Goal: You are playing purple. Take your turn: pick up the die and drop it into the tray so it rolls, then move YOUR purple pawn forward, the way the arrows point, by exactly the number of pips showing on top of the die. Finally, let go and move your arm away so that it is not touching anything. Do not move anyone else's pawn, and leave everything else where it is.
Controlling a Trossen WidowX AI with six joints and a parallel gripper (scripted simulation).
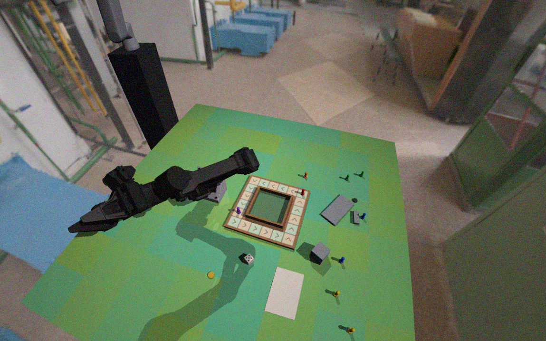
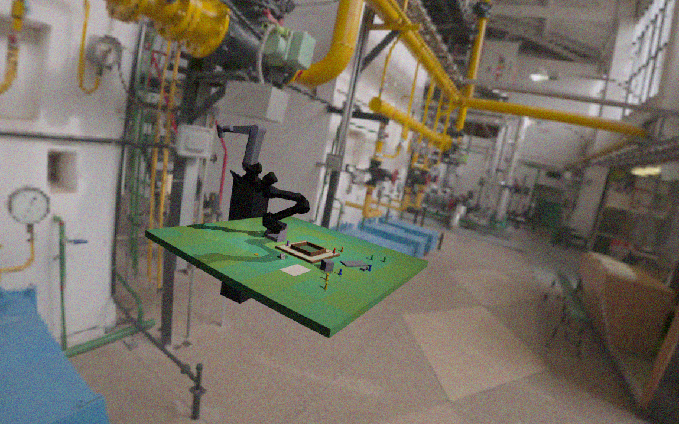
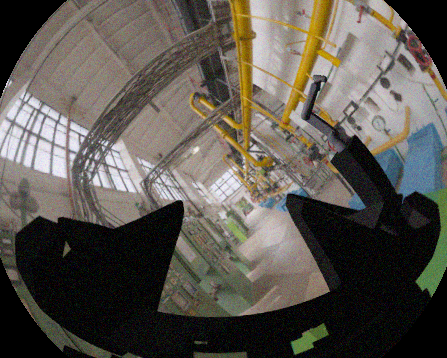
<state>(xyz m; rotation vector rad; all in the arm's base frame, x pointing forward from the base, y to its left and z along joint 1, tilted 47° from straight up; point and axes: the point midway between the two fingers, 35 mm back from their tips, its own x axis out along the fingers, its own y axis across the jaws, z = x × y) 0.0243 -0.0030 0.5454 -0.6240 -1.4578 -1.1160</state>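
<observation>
Now: the white die 44 cm below my gripper tip, 27 cm ahead of it and 16 cm to the left of it. Round my gripper tip: tray 45 cm below, 39 cm to the left, 31 cm ahead; purple pawn 43 cm below, 34 cm to the left, 19 cm ahead; pale grey card 46 cm below, 41 cm ahead, 7 cm to the left.
</observation>
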